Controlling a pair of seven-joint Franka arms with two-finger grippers.
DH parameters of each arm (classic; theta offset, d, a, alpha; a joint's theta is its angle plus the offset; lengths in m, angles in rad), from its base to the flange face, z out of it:
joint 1: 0 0.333 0 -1.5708
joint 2: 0 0 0 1.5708
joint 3: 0 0.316 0.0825 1.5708
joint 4: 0 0 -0.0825 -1.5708
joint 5: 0 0.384 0 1.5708
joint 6: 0 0 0.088 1.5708
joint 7: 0 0.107 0 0
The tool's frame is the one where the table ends.
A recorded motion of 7 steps. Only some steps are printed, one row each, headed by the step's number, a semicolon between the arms.
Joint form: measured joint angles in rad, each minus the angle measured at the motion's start. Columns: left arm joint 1, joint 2, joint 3, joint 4, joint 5, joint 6, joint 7; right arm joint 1, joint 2, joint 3, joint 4, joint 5, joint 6, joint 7.
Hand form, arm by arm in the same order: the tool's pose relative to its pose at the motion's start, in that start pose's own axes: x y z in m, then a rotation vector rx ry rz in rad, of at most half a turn. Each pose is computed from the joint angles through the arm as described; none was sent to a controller.
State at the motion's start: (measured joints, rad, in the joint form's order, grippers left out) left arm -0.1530 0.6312 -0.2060 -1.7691 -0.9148 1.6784 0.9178; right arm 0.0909 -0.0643 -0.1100 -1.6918 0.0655 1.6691 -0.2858
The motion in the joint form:
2: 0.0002 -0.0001 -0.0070 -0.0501 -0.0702 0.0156 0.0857; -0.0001 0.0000 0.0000 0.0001 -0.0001 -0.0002 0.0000
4: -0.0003 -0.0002 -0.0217 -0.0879 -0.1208 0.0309 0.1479; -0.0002 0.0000 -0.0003 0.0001 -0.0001 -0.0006 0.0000
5: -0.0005 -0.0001 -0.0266 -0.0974 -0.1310 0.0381 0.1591; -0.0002 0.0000 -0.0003 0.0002 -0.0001 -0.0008 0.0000
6: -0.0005 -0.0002 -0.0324 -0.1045 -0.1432 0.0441 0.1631; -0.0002 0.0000 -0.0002 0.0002 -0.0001 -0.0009 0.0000
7: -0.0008 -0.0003 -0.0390 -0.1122 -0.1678 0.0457 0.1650; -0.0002 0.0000 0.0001 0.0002 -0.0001 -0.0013 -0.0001
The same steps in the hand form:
2: -0.0081 -0.0063 0.0162 -0.0522 0.0417 0.0412; 0.0000 0.0001 0.0000 -0.0001 -0.0001 0.0001
4: -0.0130 -0.0083 0.0323 -0.0886 0.0698 0.0733; -0.0001 0.0003 0.0000 0.0000 -0.0005 0.0005
5: -0.0141 -0.0089 0.0366 -0.0940 0.0757 0.0774; -0.0001 0.0002 0.0000 0.0001 -0.0006 0.0005
6: -0.0142 -0.0085 0.0406 -0.1010 0.0830 0.0765; -0.0001 0.0002 0.0000 0.0001 -0.0007 0.0004
7: -0.0137 -0.0068 0.0455 -0.1187 0.0975 0.0714; -0.0001 0.0000 0.0000 0.0002 -0.0011 0.0000

